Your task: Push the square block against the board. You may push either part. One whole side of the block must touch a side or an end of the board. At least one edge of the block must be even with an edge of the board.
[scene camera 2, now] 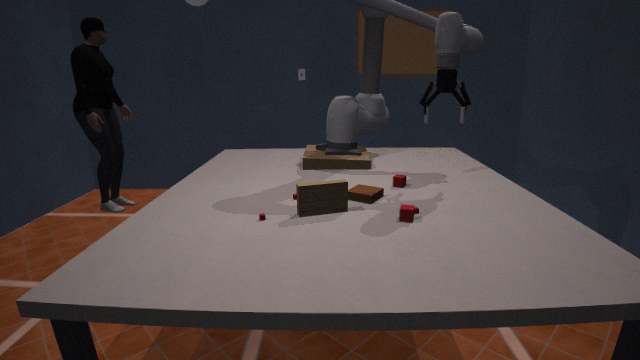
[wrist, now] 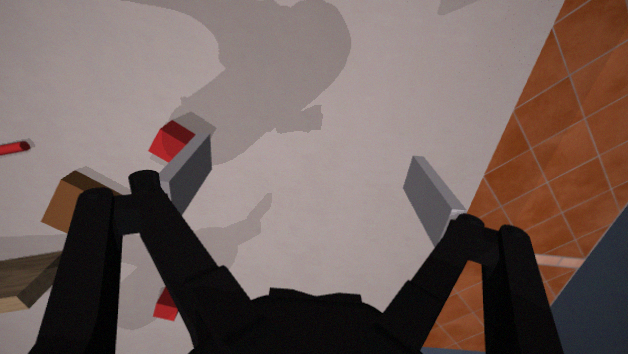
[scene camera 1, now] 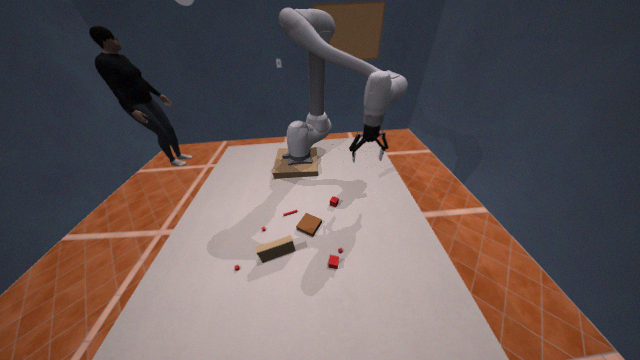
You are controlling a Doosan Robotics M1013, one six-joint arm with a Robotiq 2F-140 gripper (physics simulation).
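Where they show: gripper, fingertip midpoint: (scene camera 2: 444,123) (wrist: 311,162) (scene camera 1: 366,160); arm's base, link origin: (scene camera 2: 341,151) (scene camera 1: 299,157).
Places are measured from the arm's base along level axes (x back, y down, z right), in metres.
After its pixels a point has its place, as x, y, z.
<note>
The square block, orange-brown and flat (scene camera 1: 309,224) {-0.604, 0.020, -0.015} (scene camera 2: 365,193) {-0.637, 0.020, -0.008} (wrist: 62,202) {-0.565, 0.020, 0.008}, lies on the table, turned at an angle. The board, pale wood with a darker long face (scene camera 1: 275,251) {-0.740, -0.010, 0.148} (scene camera 2: 322,198) {-0.739, -0.002, 0.146} (wrist: 25,277) {-0.697, -0.008, 0.093}, stands on its long narrow side, left of the block and nearer the scene cameras. A gap shows between them in scene camera 1 and the wrist view. My gripper (scene camera 1: 368,156) {-0.387, -0.185, -0.372} (scene camera 2: 444,117) {-0.387, -0.185, -0.372} (wrist: 311,162) {-0.387, -0.185, -0.372} is open and empty, high above the table, behind and right of both parts. Its left finger hides part of the block and board in the wrist view.
A red cube (scene camera 1: 334,201) {-0.481, 0.010, -0.173} (scene camera 2: 399,181) {-0.485, 0.026, -0.168} (wrist: 167,142) {-0.456, 0.010, -0.176} lies behind and right of the block. Another red cube (scene camera 1: 333,261) {-0.816, 0.010, -0.100} (scene camera 2: 406,213) {-0.829, 0.023, -0.094} lies nearer the scene cameras, beside a small red piece (scene camera 1: 340,250) {-0.761, 0.034, -0.144}. A red stick (scene camera 1: 290,213) {-0.498, 0.041, 0.085} (wrist: 14,148) {-0.483, 0.036, 0.056} and small red pieces (scene camera 1: 263,228) {-0.578, 0.034, 0.228} (scene camera 1: 237,267) {-0.766, 0.035, 0.327} lie left.
</note>
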